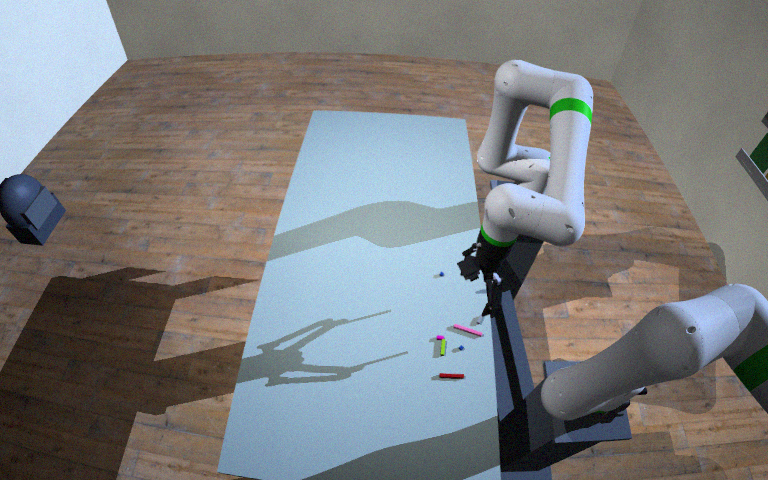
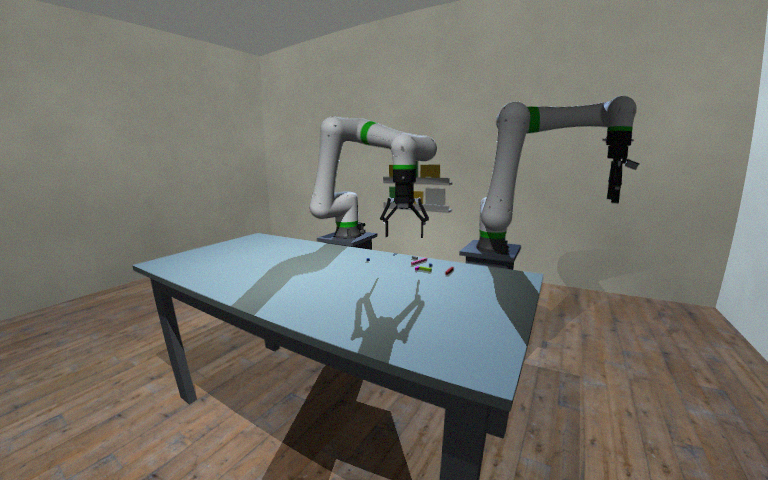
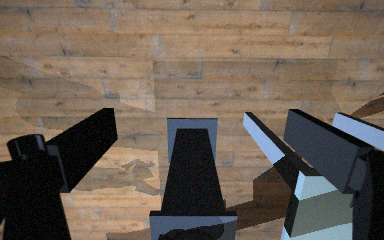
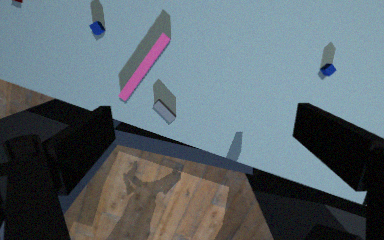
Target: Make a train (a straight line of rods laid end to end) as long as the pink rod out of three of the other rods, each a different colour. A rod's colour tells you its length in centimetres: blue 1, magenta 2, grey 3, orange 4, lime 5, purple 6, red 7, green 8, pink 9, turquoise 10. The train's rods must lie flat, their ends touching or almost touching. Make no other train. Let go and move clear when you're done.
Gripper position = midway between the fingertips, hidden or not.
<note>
In view: my left gripper (image 2: 612, 201), my right gripper (image 1: 475, 293), a pink rod (image 4: 163, 40) and a dark beam (image 4: 127, 135).
My left gripper also shows in image 3 (image 3: 200, 124). My right gripper shows as well in image 4 (image 4: 204, 121). Image 3 does not show the pink rod: it is out of frame.
</note>
